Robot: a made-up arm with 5 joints.
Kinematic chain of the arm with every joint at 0, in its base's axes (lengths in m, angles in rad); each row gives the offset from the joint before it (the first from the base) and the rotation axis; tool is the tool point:
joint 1: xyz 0 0 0.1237 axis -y
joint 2: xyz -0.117 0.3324 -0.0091 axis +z
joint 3: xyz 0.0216 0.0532 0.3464 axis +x
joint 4: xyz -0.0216 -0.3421 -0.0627 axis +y
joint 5: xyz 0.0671 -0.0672 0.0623 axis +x
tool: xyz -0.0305 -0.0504 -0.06
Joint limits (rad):
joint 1: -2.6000..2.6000
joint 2: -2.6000..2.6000
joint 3: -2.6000..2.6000
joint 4: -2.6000..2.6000
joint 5: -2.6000..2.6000
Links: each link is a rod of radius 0.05 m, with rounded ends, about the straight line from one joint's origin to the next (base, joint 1, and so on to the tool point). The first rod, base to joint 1, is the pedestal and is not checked.
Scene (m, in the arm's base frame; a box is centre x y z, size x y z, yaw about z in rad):
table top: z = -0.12
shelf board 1: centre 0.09 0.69 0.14 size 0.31 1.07 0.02 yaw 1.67
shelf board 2: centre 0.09 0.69 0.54 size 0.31 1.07 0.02 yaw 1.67
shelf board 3: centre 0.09 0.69 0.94 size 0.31 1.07 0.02 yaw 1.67
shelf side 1: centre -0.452 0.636 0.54 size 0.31 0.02 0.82 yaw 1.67
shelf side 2: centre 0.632 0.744 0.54 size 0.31 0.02 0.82 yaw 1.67
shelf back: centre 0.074 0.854 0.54 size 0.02 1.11 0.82 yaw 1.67
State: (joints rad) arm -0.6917 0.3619 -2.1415 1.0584 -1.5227
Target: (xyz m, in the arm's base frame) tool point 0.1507 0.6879 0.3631
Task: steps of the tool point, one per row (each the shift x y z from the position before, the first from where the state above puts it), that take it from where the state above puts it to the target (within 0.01 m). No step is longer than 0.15 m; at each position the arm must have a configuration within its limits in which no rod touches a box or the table.
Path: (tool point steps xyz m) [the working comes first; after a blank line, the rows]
Joints at the target: -0.1476 2.2582 -0.0245 1.4940 -1.8180
Straight joint move there: touches shelf board 2.

1: 0.0243 -0.0948 0.0036
2: -0.0045 -0.1051 -0.0036
3: -0.0753 -0.1011 0.0314
4: -0.0572 -0.0788 -0.0202
5: -0.0337 -0.0427 -0.0563
6: -0.0160 -0.0007 -0.0770
7: -0.0100 0.0380 -0.0879
8: -0.0162 0.0644 -0.0959
9: -0.0296 0.0725 -0.1058
10: 0.0195 0.1134 -0.0060
11: -0.0122 0.1070 -0.0063
12: -0.0379 0.0872 0.0123

